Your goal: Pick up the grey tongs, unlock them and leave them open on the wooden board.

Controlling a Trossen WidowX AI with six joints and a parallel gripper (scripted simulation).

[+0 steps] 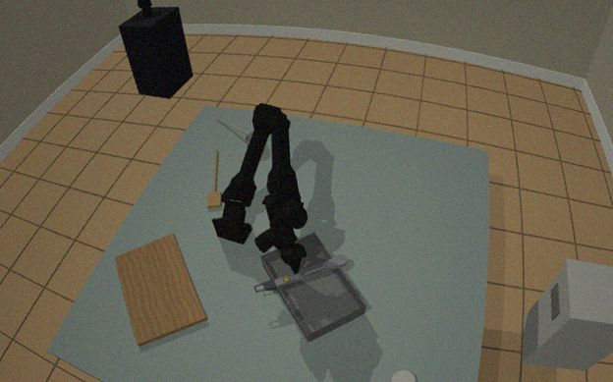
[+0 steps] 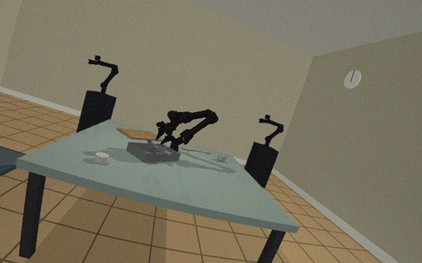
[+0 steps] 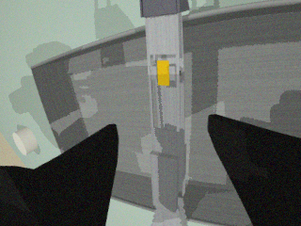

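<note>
My gripper tip is 5 cm short of the grey roasting tin and 6 cm above it. From my gripper tip the other things lie so: white round cup 39 cm ahead, 22 cm to the right, 7 cm below; wooden board 41 cm behind, 18 cm to the right, 8 cm below.
</note>
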